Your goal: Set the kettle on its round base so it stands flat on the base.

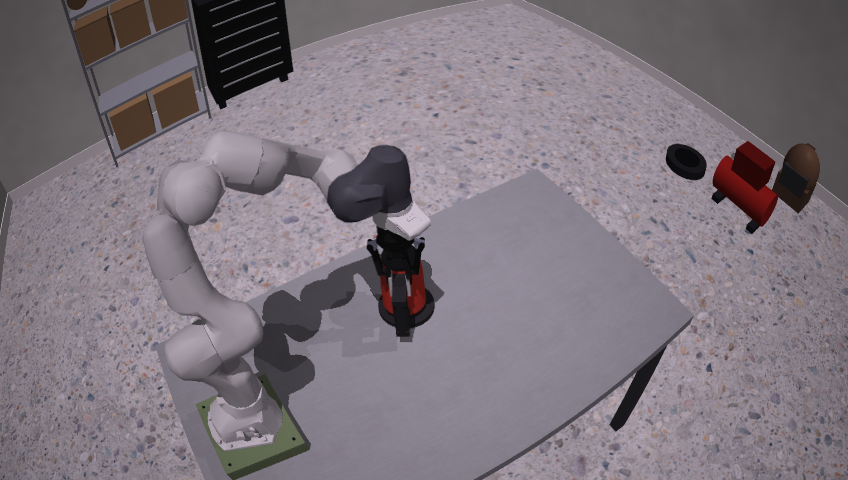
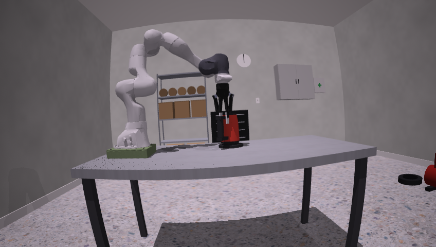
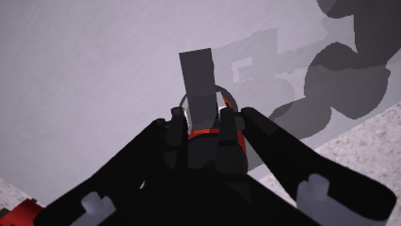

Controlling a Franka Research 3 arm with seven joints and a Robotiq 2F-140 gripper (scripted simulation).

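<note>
Now: hand 5 cm above the red kettle, 3 cm to the right of it and 2 cm short of it. Also, from my hand: black round base (16 cm below, 6 cm to the left, 4 cm ahead).
</note>
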